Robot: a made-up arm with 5 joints.
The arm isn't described. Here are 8 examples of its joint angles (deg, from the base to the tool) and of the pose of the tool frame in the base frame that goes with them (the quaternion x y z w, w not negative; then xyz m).
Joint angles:
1: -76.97 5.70 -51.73 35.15 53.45
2: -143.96 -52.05 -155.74 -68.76 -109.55
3: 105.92 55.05 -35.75 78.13 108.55
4: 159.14 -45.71 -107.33 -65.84 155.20
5: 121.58 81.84 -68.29 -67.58 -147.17
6: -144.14 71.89 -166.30 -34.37 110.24
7: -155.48 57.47 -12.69 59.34 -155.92
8: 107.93 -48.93 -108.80 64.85 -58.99
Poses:
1: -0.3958 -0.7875 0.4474 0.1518 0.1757 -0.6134 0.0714
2: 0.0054 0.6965 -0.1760 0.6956 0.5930 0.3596 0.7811
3: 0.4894 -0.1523 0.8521 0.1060 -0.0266 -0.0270 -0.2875
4: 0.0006 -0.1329 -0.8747 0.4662 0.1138 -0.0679 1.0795
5: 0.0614 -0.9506 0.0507 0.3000 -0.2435 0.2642 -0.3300
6: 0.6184 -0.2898 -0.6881 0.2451 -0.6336 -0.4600 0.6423
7: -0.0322 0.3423 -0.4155 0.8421 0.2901 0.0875 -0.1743
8: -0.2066 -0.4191 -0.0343 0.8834 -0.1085 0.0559 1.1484
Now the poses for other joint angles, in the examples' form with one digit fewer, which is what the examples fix.
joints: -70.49 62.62 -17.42 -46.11 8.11
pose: 0.025 -0.898 0.439 0.015 0.037 0.066 -0.279
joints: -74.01 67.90 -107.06 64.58 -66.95
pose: -0.506 0.789 -0.167 0.305 0.264 -0.607 -0.202
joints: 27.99 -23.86 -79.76 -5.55 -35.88
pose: -0.233 -0.077 -0.609 0.754 0.419 0.346 0.907
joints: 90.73 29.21 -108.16 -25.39 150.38
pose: -0.068 0.882 0.437 0.162 -0.065 0.830 0.569
